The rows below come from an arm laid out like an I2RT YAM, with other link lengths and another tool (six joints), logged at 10 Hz.
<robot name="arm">
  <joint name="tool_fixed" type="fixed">
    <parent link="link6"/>
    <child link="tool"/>
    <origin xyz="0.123 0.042 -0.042" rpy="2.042 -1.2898 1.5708"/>
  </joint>
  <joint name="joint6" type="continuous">
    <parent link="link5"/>
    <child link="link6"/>
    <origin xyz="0.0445 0 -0.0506"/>
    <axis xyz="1 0 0"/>
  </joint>
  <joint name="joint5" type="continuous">
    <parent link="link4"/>
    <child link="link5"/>
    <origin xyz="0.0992 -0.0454 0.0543"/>
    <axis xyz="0 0 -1"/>
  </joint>
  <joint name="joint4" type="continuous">
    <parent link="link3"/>
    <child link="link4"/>
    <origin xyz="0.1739 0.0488 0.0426"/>
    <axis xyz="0 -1 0"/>
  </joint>
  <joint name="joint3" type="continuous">
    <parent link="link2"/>
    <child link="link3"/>
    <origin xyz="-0.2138 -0.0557 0"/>
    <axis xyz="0 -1 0"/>
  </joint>
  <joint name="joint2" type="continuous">
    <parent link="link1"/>
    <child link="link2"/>
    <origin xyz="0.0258 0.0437 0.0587"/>
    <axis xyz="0 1 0"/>
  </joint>
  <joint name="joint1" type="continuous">
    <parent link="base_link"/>
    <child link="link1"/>
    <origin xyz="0 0 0.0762"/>
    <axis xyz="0 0 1"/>
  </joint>
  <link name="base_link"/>
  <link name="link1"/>
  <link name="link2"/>
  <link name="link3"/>
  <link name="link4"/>
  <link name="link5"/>
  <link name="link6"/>
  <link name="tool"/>
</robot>
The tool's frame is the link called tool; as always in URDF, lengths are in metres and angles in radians. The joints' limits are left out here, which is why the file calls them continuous.
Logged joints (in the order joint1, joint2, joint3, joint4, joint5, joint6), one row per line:
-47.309 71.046 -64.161 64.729 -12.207 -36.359
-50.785 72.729 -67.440 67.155 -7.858 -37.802
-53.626 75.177 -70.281 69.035 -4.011 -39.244
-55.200 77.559 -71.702 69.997 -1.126 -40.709
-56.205 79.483 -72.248 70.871 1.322 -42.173
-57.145 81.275 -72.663 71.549 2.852 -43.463
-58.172 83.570 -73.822 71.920 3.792 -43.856
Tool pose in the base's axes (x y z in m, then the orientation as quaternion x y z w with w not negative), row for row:
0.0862 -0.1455 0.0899 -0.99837 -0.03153 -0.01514 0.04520
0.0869 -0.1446 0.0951 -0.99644 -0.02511 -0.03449 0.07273
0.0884 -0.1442 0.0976 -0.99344 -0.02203 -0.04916 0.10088
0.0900 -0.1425 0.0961 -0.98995 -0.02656 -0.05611 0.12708
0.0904 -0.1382 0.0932 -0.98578 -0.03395 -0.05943 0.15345
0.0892 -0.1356 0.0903 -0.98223 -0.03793 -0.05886 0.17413
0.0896 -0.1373 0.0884 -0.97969 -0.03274 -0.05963 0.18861
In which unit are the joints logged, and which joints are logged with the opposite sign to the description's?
The joints are logged in degrees. Opposite sign: joint3, joint4, joint5.
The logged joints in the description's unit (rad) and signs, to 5 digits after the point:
-0.82570 1.23999 1.11982 -1.12973 0.21305 -0.63458
-0.88637 1.26936 1.17705 -1.17208 0.13715 -0.65977
-0.93595 1.31209 1.22663 -1.20489 0.07001 -0.68494
-0.96342 1.35366 1.25144 -1.22168 0.01965 -0.71051
-0.98096 1.38724 1.26097 -1.23693 -0.02307 -0.73606
-0.99737 1.41852 1.26821 -1.24877 -0.04978 -0.75857
-1.01529 1.45857 1.28844 -1.25524 -0.06618 -0.76543

